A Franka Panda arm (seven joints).
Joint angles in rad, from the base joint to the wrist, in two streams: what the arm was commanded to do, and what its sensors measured. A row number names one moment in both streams.
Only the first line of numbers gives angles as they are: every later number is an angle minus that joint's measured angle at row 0.
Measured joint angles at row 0:
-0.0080 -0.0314 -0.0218 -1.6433 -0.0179 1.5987 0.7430
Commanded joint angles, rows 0 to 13:
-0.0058 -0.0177 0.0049 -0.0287 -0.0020 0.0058 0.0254
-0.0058 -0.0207 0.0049 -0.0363 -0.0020 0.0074 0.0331
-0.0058 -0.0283 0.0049 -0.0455 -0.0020 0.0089 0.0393
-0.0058 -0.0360 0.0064 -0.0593 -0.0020 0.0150 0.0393
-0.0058 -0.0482 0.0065 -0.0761 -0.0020 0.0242 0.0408
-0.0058 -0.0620 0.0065 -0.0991 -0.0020 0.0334 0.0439
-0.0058 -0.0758 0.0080 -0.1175 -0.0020 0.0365 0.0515
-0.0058 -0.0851 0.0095 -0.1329 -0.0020 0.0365 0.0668
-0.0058 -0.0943 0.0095 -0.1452 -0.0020 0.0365 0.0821
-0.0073 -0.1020 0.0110 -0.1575 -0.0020 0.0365 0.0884
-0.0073 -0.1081 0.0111 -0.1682 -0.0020 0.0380 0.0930
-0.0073 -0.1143 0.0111 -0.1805 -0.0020 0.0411 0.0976
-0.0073 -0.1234 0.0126 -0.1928 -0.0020 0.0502 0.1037
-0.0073 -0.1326 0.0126 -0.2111 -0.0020 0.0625 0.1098
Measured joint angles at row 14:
-0.0012 -0.0813 0.0004 -0.1367 0.0000 0.0089 0.0782
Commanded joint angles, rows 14 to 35:
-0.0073 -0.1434 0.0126 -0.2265 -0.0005 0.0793 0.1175
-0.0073 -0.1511 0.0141 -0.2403 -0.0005 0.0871 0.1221
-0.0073 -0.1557 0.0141 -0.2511 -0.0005 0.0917 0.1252
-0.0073 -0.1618 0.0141 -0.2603 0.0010 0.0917 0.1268
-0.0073 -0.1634 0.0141 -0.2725 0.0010 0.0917 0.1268
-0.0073 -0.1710 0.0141 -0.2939 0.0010 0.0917 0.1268
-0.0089 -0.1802 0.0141 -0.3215 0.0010 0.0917 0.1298
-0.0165 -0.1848 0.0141 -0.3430 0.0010 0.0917 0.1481
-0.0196 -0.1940 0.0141 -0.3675 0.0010 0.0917 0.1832
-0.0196 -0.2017 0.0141 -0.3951 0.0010 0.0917 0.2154
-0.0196 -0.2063 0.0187 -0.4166 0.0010 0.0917 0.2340
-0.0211 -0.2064 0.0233 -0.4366 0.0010 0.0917 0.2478
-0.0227 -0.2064 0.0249 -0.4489 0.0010 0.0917 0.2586
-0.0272 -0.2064 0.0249 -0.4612 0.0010 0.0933 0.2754
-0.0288 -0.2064 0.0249 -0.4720 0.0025 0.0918 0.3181
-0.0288 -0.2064 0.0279 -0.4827 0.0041 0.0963 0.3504
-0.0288 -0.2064 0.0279 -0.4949 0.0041 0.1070 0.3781
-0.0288 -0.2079 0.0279 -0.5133 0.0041 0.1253 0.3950
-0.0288 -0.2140 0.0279 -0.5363 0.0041 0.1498 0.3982
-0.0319 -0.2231 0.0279 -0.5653 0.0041 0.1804 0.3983
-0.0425 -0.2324 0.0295 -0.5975 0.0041 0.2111 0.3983
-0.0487 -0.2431 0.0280 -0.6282 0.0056 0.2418 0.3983
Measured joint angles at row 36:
-0.0125 -0.1843 0.0061 -0.5210 0.0000 0.1549 0.3782
